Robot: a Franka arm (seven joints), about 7 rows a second.
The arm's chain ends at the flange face. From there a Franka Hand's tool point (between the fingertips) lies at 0.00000 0.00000 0.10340 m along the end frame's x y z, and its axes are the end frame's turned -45 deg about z.
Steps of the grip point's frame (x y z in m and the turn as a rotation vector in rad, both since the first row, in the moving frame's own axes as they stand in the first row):
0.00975, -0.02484, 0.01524, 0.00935, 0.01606, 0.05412
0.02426, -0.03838, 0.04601, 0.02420, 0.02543, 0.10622
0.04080, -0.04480, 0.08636, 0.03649, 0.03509, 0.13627
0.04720, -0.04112, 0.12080, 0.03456, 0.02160, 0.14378
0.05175, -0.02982, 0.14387, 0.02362, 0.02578, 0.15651
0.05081, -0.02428, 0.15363, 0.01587, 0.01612, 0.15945
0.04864, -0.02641, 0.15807, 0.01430, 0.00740, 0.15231
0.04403, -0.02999, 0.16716, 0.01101, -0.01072, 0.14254
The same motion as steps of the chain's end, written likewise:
-0.01121, -0.02262, 0.01526, 0.01797, 0.00474, 0.05412
-0.01027, -0.04068, 0.04607, 0.03509, 0.00087, 0.10622
-0.00308, -0.05531, 0.08649, 0.05061, -0.00099, 0.13627
0.00495, -0.05829, 0.12089, 0.03971, -0.00916, 0.14378
0.01507, -0.05409, 0.14393, 0.03493, 0.00153, 0.15651
0.01856, -0.05077, 0.15366, 0.02262, 0.00018, 0.15945
0.01610, -0.05145, 0.15808, 0.01534, -0.00488, 0.15231
0.01151, -0.05221, 0.16717, 0.00021, -0.01537, 0.14254

